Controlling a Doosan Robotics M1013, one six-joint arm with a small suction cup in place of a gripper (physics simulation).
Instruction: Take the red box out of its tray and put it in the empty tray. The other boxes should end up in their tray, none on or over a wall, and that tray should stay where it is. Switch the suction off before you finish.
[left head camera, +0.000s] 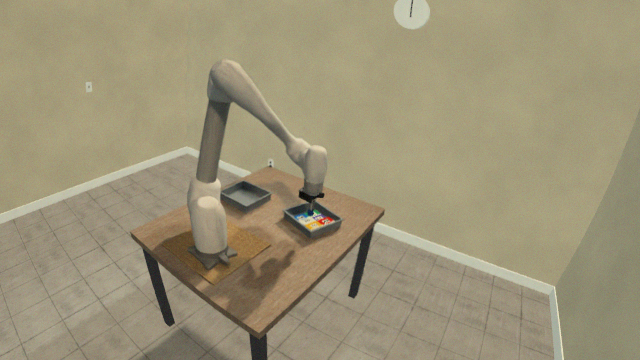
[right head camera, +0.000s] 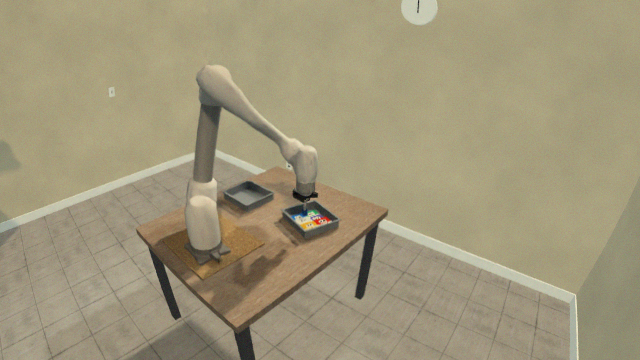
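Where they show: hand, its tool point: (left head camera: 310, 214) (right head camera: 304, 214); arm's base, origin of its link: (left head camera: 212, 252) (right head camera: 206, 249).
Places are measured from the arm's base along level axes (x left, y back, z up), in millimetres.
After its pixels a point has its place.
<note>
The red box (left head camera: 326, 221) {x -224, y -571, z 41 mm} (right head camera: 323, 220) {x -219, y -581, z 41 mm} lies in the right corner of the filled grey tray (left head camera: 325, 230) {x -245, y -542, z 8 mm} (right head camera: 321, 230) {x -245, y -542, z 8 mm}. The yellow-orange box (left head camera: 313, 226) {x -209, y -484, z 42 mm} (right head camera: 308, 226) {x -210, y -482, z 42 mm} is next to it, and blue, green, purple and white boxes lie behind and to the left. All look low inside the walls. My gripper, a blue suction cup (left head camera: 310, 213) (right head camera: 304, 211), is down inside this tray at the blue and green boxes, away from the red box. Contact and suction cannot be made out. The empty grey tray (left head camera: 245, 195) {x 325, y -490, z -5 mm} (right head camera: 248, 195) {x 325, y -484, z -6 mm} stands apart at the back left.
The wooden table (left head camera: 280, 280) {x -335, y -114, z -9 mm} (right head camera: 270, 285) {x -378, y -96, z -9 mm} carries both trays. The arm's base (left head camera: 211, 255) {x -63, y 45, z 45 mm} (right head camera: 206, 250) {x -69, y 33, z 52 mm} stands on a brown mat (left head camera: 252, 246) {x -87, y -180, z 0 mm} (right head camera: 245, 244) {x -84, y -177, z 0 mm} at the left. The arm reaches over the table between the base and the filled tray.
</note>
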